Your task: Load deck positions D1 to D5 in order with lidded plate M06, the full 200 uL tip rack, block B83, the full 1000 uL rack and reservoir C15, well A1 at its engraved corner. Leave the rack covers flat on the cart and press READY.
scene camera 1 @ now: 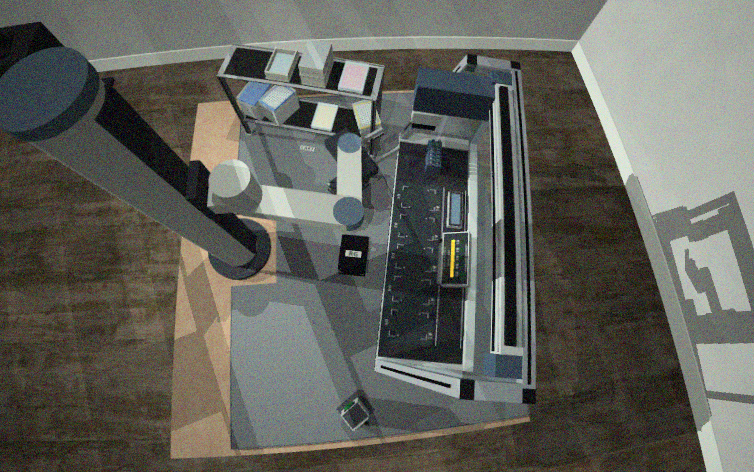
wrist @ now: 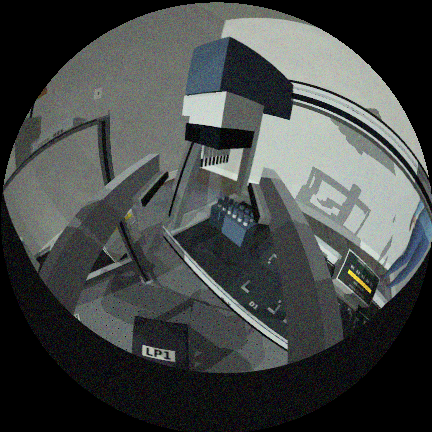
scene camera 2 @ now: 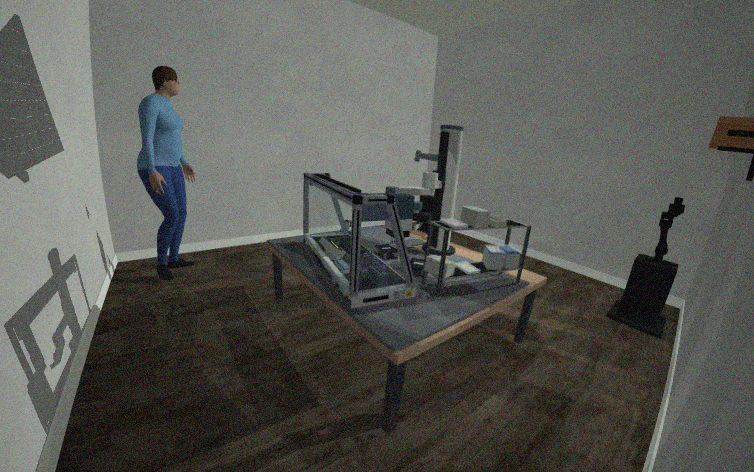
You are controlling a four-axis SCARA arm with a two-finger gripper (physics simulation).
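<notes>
My gripper (wrist: 208, 168) is open and empty, its two grey fingers apart in the wrist view; in scene camera 1 the arm hides the fingertips. It hangs between the cart (scene camera 1: 232, 104) (scene camera 2: 524, 253) (wrist: 105, 145) and the black deck (scene camera 1: 414, 347) (wrist: 200, 250), near the D1 mark. The deck positions show bare corner marks. The cart's top shelf holds a pale open-topped box (scene camera 1: 282, 62), a tall grey stack (scene camera 1: 315, 66) and a pink-topped item (scene camera 1: 354, 76). Its lower shelf holds two blue-edged boxes (scene camera 1: 253, 94) (scene camera 1: 278, 101), a cream-topped item (scene camera 1: 324, 116) and a yellow-edged rack (scene camera 1: 365, 112). Their labels are unreadable.
A blue-topped head (scene camera 1: 453, 91) (wrist: 215, 75) overhangs the deck by a blue tube holder (scene camera 1: 433, 154) (wrist: 237, 227). A screen with a yellow bar (scene camera 1: 454, 259) (wrist: 359, 280) stands alongside. Black pads, one marked LP1 (wrist: 160, 330) and another (scene camera 1: 353, 264), and a small device (scene camera 1: 355, 414) lie on the table. A person (scene camera 2: 162, 133) stands beyond.
</notes>
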